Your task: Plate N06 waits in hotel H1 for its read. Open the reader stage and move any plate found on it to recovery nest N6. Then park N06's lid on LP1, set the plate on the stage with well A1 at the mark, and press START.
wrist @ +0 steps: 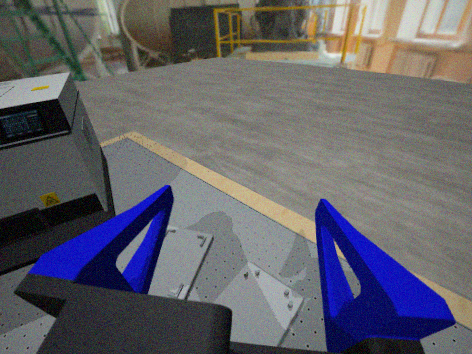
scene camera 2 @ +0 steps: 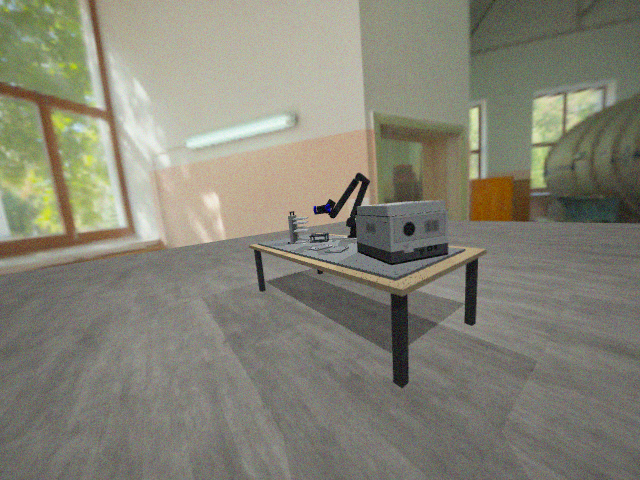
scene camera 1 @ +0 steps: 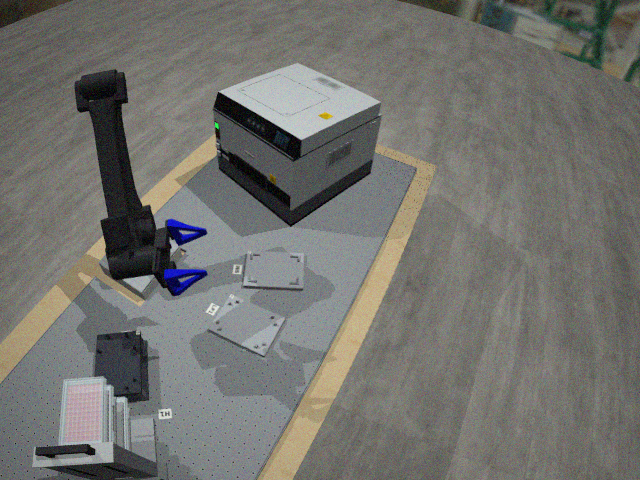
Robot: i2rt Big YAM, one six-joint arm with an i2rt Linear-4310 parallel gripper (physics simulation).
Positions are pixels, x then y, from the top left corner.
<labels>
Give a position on a LP1 pad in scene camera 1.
At 241, 322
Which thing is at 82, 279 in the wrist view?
My gripper.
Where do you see a LP1 pad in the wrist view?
At 262, 307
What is my gripper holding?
Nothing.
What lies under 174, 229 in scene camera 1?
My gripper.
</labels>
